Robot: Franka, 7 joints.
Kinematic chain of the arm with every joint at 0, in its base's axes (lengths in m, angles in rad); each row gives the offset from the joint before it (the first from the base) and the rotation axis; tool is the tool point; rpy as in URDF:
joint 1: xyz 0 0 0.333 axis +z
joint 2: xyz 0 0 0 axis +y
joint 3: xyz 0 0 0.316 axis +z
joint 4: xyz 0.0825 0 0 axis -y
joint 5: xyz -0.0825 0 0.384 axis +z
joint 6: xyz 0 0 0 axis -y
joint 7: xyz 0.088 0 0 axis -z
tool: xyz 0 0 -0.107 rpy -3.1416 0 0
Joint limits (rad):
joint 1: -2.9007..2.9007
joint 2: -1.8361..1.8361
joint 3: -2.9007..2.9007
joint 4: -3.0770..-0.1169
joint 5: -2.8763..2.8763
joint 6: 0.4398..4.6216
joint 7: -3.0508..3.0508
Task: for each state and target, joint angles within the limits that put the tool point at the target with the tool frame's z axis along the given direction. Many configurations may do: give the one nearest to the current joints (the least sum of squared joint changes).
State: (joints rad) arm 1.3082 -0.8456 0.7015 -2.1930 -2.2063 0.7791 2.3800
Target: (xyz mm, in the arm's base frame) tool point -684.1 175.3 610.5 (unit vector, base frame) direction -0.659 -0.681 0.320
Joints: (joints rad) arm 0.4908 -1.4602 1.2100 -1.4840 -2.8278 1.4579 2.3800
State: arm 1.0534 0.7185 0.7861 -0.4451 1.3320 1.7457 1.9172
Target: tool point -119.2 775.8 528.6 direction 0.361 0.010 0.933
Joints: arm 1.3266 1.3888 1.4413 -0.7571 2.1182 1.4458 1.9172
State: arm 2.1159 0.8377 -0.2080 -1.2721 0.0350 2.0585 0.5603
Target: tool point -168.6 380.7 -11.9 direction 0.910 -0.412 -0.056
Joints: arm 2.4340 1.0407 -0.2700 -1.8910 -0.3956 1.5112 0.5603
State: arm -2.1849 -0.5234 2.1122 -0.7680 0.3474 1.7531 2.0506
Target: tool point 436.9 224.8 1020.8 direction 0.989 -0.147 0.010
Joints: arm -2.2091 -0.4750 1.8901 -0.3735 0.1416 2.1675 2.0506
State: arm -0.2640 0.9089 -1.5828 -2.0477 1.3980 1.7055 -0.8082
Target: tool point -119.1 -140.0 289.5 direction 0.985 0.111 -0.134
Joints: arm -0.5081 0.7274 -1.9829 -2.8348 0.5648 0.8515 -0.8082
